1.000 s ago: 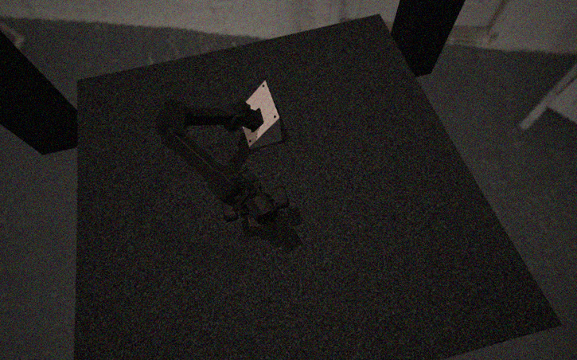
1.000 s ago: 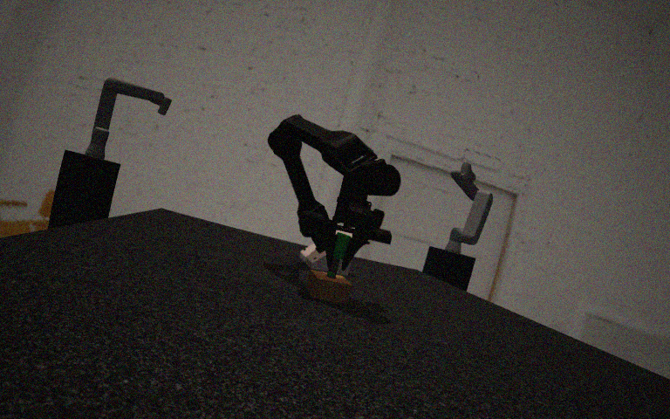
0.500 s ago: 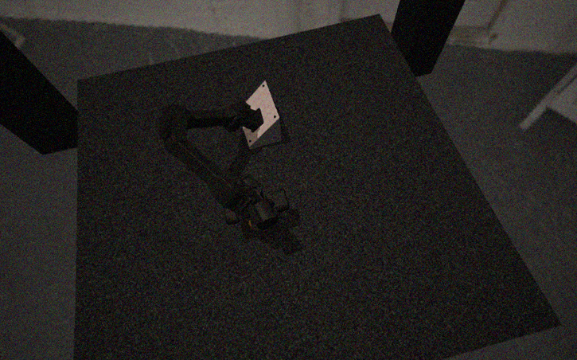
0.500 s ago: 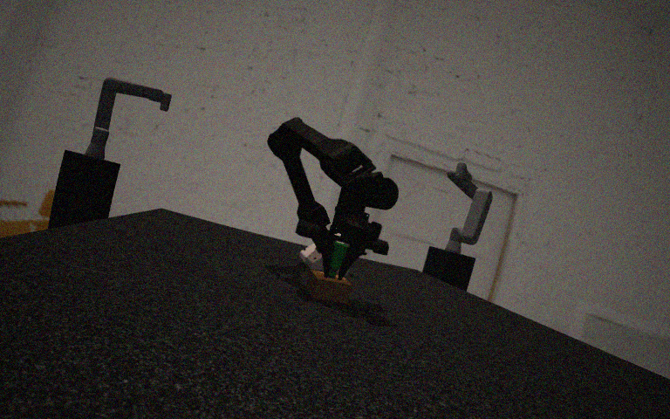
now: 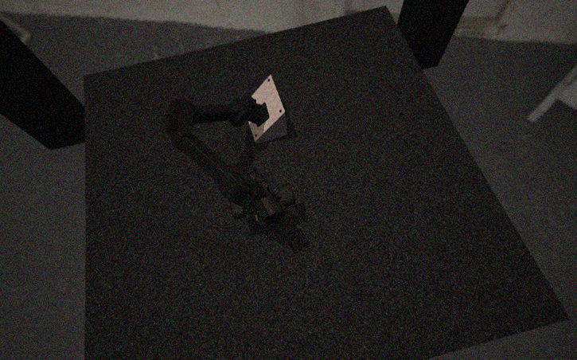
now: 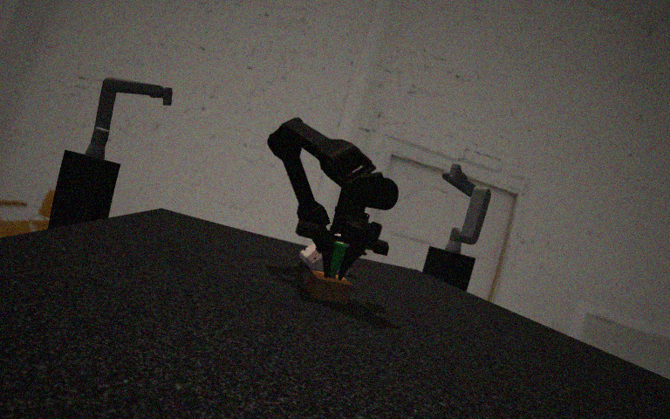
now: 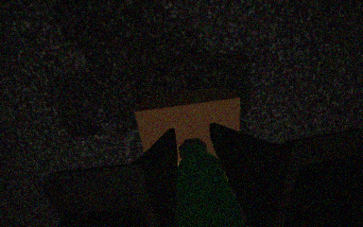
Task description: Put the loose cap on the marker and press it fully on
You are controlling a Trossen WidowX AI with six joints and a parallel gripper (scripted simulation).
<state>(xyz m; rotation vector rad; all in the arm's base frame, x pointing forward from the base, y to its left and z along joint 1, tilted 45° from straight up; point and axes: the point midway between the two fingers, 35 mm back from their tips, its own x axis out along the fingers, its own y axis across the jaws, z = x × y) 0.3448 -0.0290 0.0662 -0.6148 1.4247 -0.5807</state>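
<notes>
Right now the dark marker is 40 mm above my gripper tip and 20 mm behind it. Round my gripper tip: holder block 20 mm below, 20 mm behind; then green cap 50 mm above, 20 mm behind.
</notes>
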